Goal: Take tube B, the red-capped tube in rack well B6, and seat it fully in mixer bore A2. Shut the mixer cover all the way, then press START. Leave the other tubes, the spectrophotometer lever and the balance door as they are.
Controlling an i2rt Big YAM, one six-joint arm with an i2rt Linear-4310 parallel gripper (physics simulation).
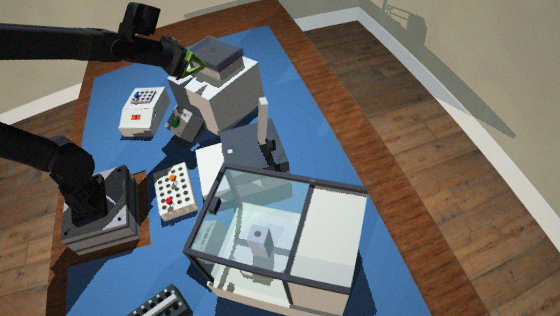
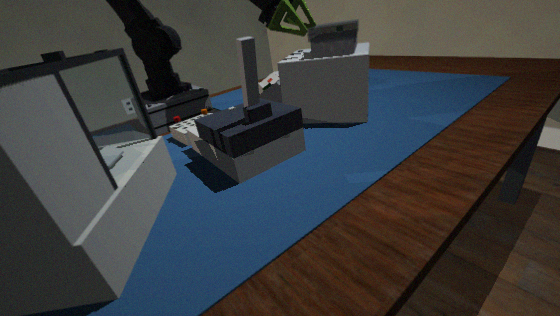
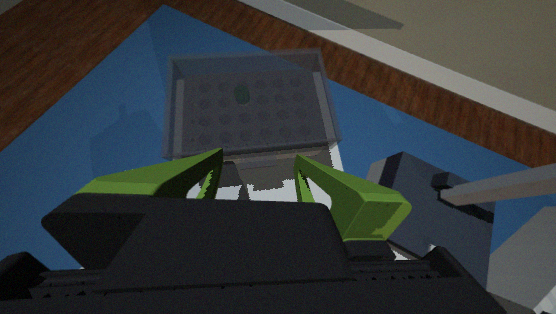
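Where they show: gripper, fingertip midpoint: (image 1: 198, 61) (image 2: 310, 30) (image 3: 260, 158); arm's base, link origin: (image 1: 90, 201) (image 2: 167, 93).
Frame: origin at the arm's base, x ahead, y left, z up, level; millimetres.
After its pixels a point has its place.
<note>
The red-capped tube B (image 1: 169, 200) @(x 187, y -74, z -19 mm) (image 2: 177, 119) @(x 190, y -73, z -23 mm) stands in the white rack (image 1: 179, 215) @(x 189, y -85, z -70 mm); its well label is not readable. The mixer (image 1: 237, 95) @(x 432, y 140, z 11 mm) (image 2: 325, 92) @(x 439, y 144, z -6 mm) is the tall white box at the back. Its clear smoky cover (image 1: 218, 53) @(x 420, y 198, z 117 mm) (image 2: 334, 31) @(x 448, y 173, z 106 mm) (image 3: 245, 107) @(x 399, y 231, z 117 mm) lies down over the well block, with a green-capped tube showing under it; whether it is fully shut I cannot tell. A green button (image 1: 175, 121) @(x 256, y 149, z -2 mm) is on the small control box beside the mixer. My gripper (image 1: 201, 67) @(x 365, y 205, z 109 mm) (image 2: 310, 30) @(x 365, y 205, z 109 mm) (image 3: 260, 158) @(x 365, y 205, z 109 mm) is open and empty, close to the cover's near edge.
An orange-capped tube (image 1: 172, 177) @(x 208, y -14, z -19 mm) (image 2: 204, 111) @(x 212, y -15, z -22 mm) stands in the rack. The spectrophotometer's upright lever (image 1: 263, 120) @(x 437, y -56, z 84 mm) (image 2: 247, 70) @(x 445, y -52, z 83 mm) (image 3: 500, 187) @(x 432, y -34, z 73 mm) rises between mixer and glass balance (image 1: 327, 235) @(x 416, y -359, z 131 mm). A white device (image 1: 142, 117) @(x 164, y 252, z -25 mm) with a blue-capped tube stands left of the mixer. A dark rack (image 1: 162, 302) @(x 115, y -288, z -25 mm) lies at the front.
</note>
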